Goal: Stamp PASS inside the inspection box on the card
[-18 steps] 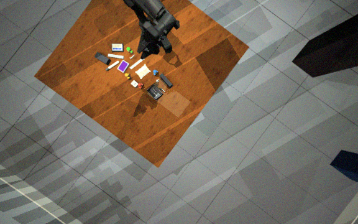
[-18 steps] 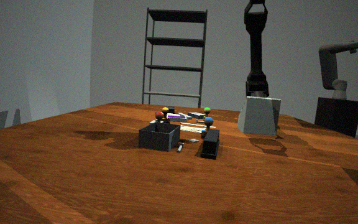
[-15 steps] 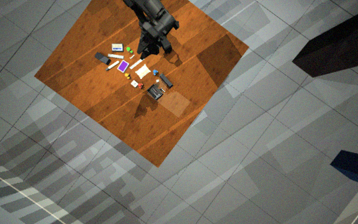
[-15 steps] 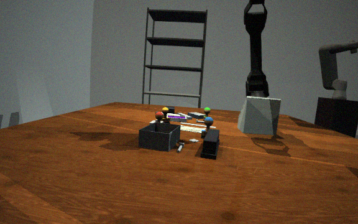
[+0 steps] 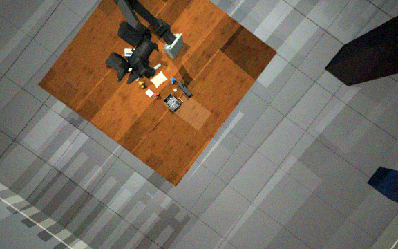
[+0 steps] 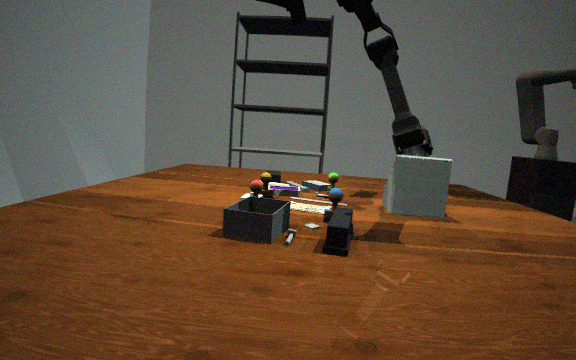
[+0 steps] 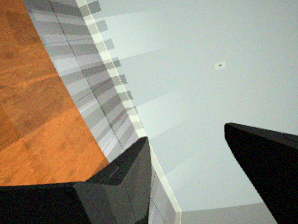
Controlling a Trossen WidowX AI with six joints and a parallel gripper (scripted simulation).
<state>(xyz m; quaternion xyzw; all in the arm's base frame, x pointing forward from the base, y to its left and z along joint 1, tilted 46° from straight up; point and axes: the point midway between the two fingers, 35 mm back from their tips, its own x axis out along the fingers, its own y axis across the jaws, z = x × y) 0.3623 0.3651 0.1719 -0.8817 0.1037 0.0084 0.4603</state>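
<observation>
The green-knobbed stamp lies 440 mm below my gripper tip, 260 mm to the right of it and 210 mm behind it. Also, from my gripper tip: grey bin 450 mm below, 120 mm to the left, 70 mm behind; then yellow-knobbed stamp 440 mm below, 140 mm to the right, 40 mm behind; then red-knobbed stamp 440 mm below, 40 mm behind, 10 mm to the right.
</observation>
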